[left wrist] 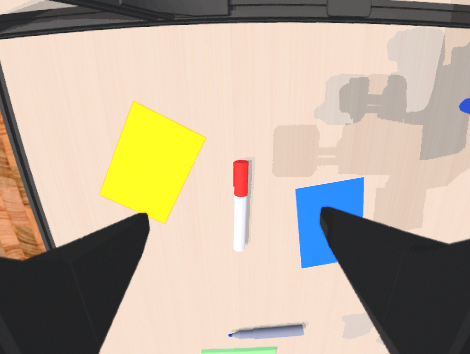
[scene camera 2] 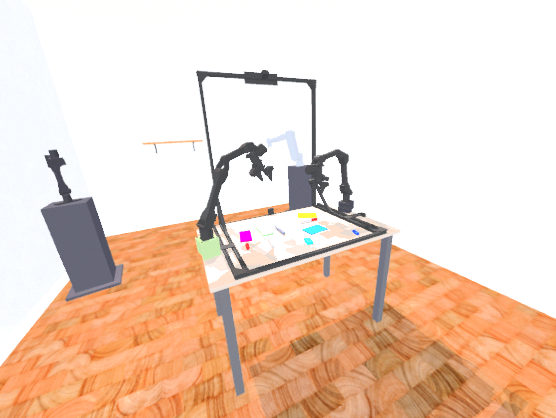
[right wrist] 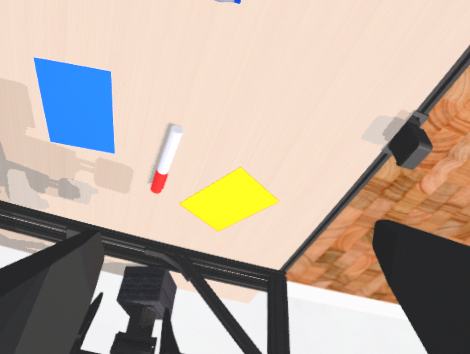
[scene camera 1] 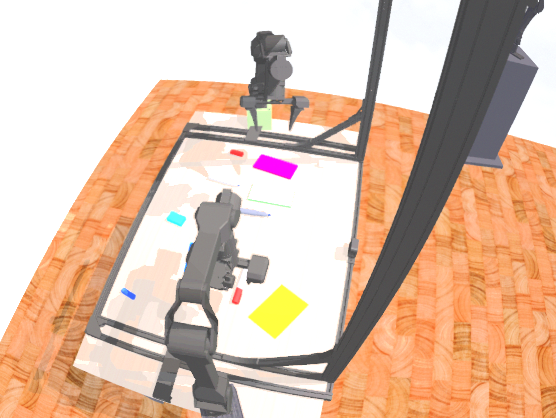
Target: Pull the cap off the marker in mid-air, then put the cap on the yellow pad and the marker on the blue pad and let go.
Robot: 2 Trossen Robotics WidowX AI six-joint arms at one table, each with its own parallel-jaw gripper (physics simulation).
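Pixels of known places: left gripper, fingertip midpoint: (left wrist: 235,218) (scene camera 2: 317,193) (right wrist: 134,301); right gripper, fingertip midpoint: (scene camera 2: 267,181) (right wrist: 239,239) (scene camera 1: 273,130); left arm's base at its link origin: (scene camera 2: 346,201) (right wrist: 144,311) (scene camera 1: 218,404); right arm's base at its link origin: (scene camera 2: 206,237) (scene camera 1: 259,104).
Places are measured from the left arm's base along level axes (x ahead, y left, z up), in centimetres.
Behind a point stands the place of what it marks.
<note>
The marker lies on the table, its white body (left wrist: 240,225) @[x 39.6, y -15.4, z -7.0 cm] (right wrist: 170,149) @[x 40.6, y -16.0, z -7.0 cm] joined to its red cap (scene camera 1: 237,296) @[x 32.9, y -12.0, z -7.0 cm] (scene camera 2: 314,219) @[x 34.1, y -11.2, z -7.6 cm] (left wrist: 240,178) @[x 33.2, y -12.0, z -6.9 cm] (right wrist: 159,182) @[x 34.0, y -12.4, z -6.8 cm]. The yellow pad (scene camera 1: 278,311) @[x 26.0, y -22.5, z -8.7 cm] (scene camera 2: 307,215) @[x 26.3, y -22.1, z -8.7 cm] (left wrist: 153,162) @[x 25.7, y -21.7, z -8.7 cm] (right wrist: 229,200) @[x 26.7, y -22.9, z -8.7 cm] lies beside the cap. The blue pad (scene camera 2: 315,230) @[x 49.5, y -2.0, z -8.7 cm] (left wrist: 309,230) @[x 46.9, y -6.7, z -8.7 cm] (right wrist: 77,105) @[x 48.7, y -3.7, z -8.7 cm] lies on the marker's other side; the left arm mostly hides it in scene camera 1. My left gripper (left wrist: 235,218) @[x 29.0, y -11.2, z 11.5 cm] is open above the marker, which shows between its fingers in the left wrist view. My right gripper (scene camera 1: 274,130) @[x 63.3, y -30.8, z 25.7 cm] (scene camera 2: 265,178) @[x 63.3, y -30.8, z 25.7 cm] (right wrist: 239,239) @[x 63.3, y -30.8, z 25.7 cm] is open, high near its own end of the table.
A blue-grey pen (scene camera 1: 255,212) @[x 62.0, y -24.2, z -7.1 cm] (left wrist: 270,332) @[x 62.9, y -21.5, z -7.3 cm], a magenta block (scene camera 1: 275,166) @[x 81.8, y -36.3, z -8.0 cm] (scene camera 2: 245,236) @[x 83.4, y -35.3, z -8.0 cm], a cyan block (scene camera 1: 176,218) @[x 66.5, y 2.7, z -7.3 cm] (scene camera 2: 308,241) @[x 68.6, y 3.8, z -7.3 cm], a blue cap (scene camera 1: 128,293) @[x 40.5, y 22.1, z -6.7 cm] (scene camera 2: 355,232) @[x 41.8, y 22.6, z -7.3 cm] and a red cap (scene camera 1: 237,153) @[x 91.7, y -23.8, z -7.1 cm] lie on the table. A dark frame rail (left wrist: 300,12) @[x 19.0, y 3.3, z -6.8 cm] borders the work area.
</note>
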